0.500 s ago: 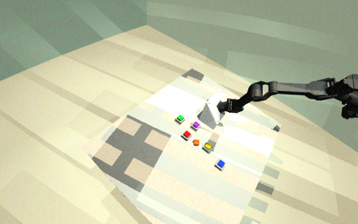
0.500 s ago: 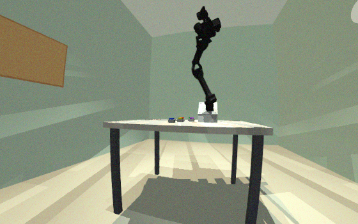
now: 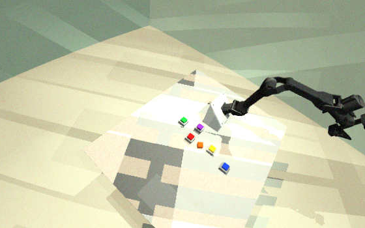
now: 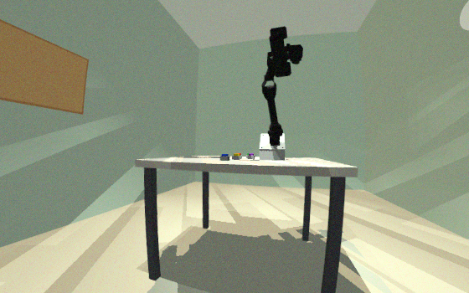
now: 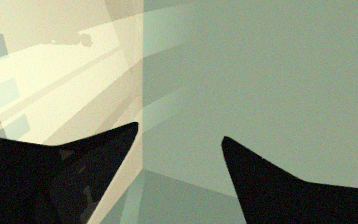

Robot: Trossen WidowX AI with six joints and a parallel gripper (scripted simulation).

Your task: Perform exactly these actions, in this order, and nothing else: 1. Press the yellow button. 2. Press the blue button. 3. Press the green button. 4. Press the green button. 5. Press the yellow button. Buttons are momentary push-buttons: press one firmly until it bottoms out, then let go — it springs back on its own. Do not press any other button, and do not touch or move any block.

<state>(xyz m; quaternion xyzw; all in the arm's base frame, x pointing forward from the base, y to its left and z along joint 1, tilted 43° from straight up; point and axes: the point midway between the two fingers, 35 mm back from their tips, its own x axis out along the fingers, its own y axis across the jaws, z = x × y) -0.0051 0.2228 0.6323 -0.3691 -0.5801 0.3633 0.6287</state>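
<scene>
The yellow button lies 23 cm ahead of my gripper tip, 56 cm to the right of it and 39 cm below it. From my gripper tip the other things lie so: orange block (24 cm ahead, 64 cm to the right, 42 cm below); blue button (29 cm ahead, 45 cm to the right, 39 cm below); purple button (14 cm ahead, 70 cm to the right, 39 cm below).
</scene>
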